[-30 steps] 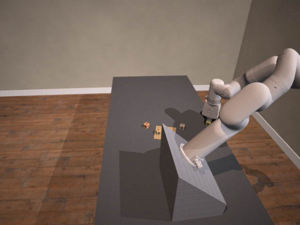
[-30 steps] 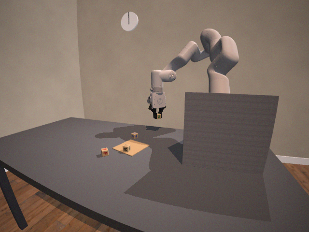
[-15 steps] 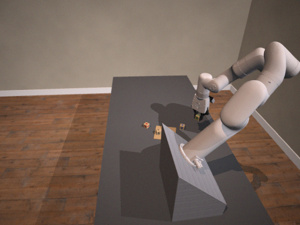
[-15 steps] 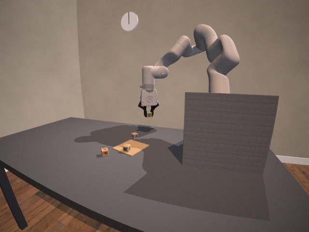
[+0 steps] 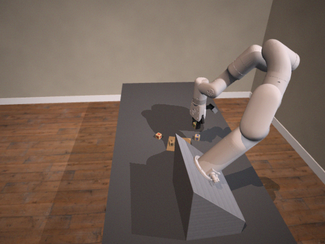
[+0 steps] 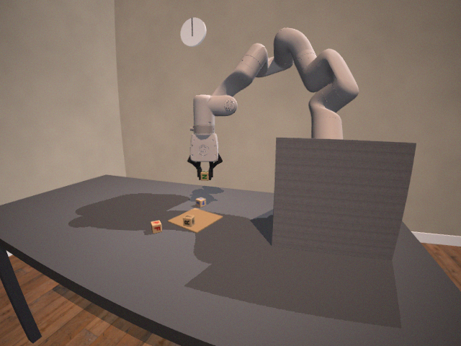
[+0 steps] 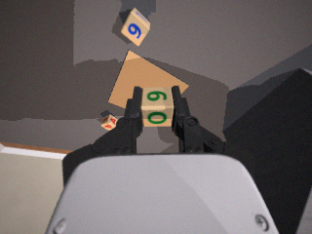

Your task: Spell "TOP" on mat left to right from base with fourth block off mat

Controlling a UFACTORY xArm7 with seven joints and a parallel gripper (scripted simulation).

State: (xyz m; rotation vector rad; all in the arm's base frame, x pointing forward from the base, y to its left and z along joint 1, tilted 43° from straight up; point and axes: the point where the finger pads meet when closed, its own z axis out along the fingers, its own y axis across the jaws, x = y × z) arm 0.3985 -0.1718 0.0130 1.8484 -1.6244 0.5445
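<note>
My gripper is now 10 mm short of the tan mat, 100 mm to the right of it and 140 mm above it. The rest, counted from my hand: blue-lettered block (40 mm ahead, 30 mm to the right, 130 mm below).
</note>
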